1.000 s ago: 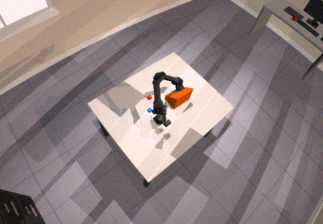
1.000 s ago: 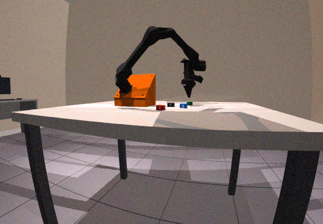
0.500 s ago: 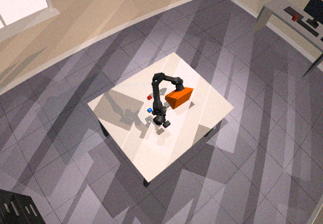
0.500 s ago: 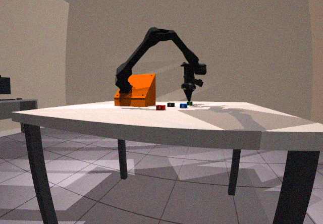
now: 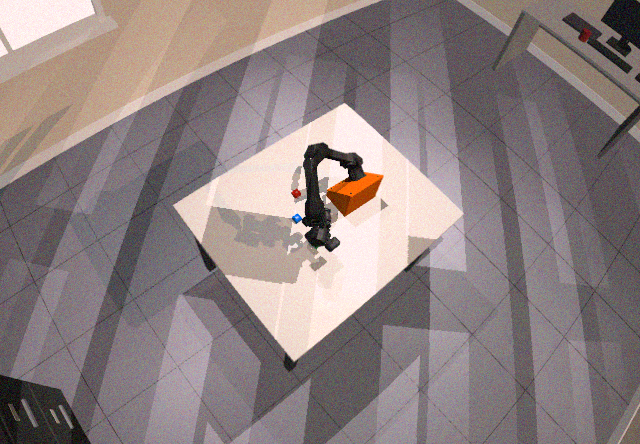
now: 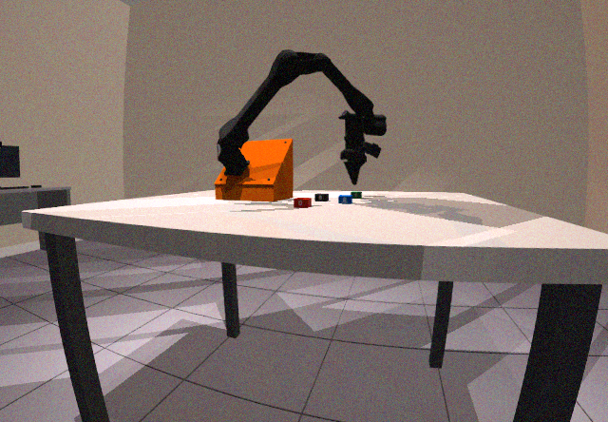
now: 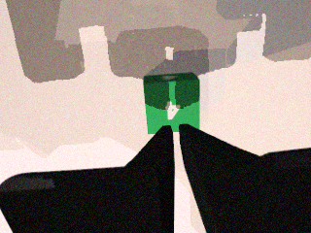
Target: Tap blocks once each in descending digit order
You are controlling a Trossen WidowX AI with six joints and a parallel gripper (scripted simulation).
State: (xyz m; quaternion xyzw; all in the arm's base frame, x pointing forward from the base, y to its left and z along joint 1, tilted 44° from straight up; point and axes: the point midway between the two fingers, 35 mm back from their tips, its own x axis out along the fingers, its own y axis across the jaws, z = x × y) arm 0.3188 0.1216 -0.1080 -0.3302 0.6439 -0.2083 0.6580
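The green block is 3 cm below my gripper tip and 1 cm ahead of it. Also, from my gripper tip: blue block 15 cm to the right, 3 cm below, 2 cm ahead; black block 12 cm to the right, 6 cm behind, 3 cm below; red block 27 cm to the right, 5 cm behind, 3 cm below.
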